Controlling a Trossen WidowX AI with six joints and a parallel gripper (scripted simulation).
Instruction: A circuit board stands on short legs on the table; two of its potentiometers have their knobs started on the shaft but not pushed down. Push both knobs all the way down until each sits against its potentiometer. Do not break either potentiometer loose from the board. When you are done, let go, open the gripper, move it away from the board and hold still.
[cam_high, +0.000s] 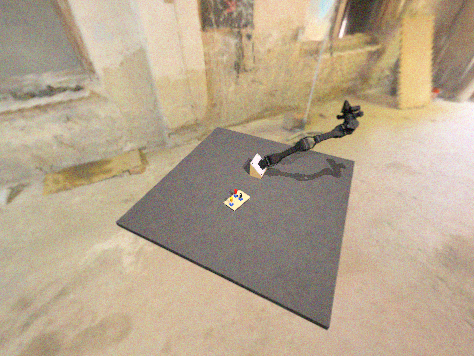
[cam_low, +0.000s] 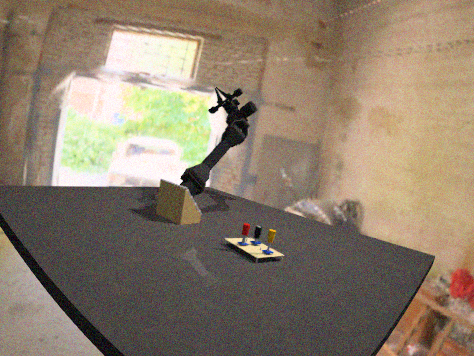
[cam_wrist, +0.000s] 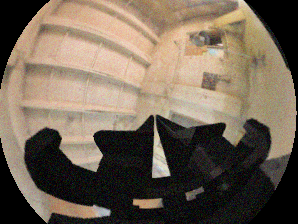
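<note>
Now: the black knob 690 mm ahead of my gripper tip, 470 mm below it and 430 mm to the right of it. The rest, counted from my gripper tip: yellow knob 760 mm ahead, 470 mm to the right, 450 mm below.
</note>
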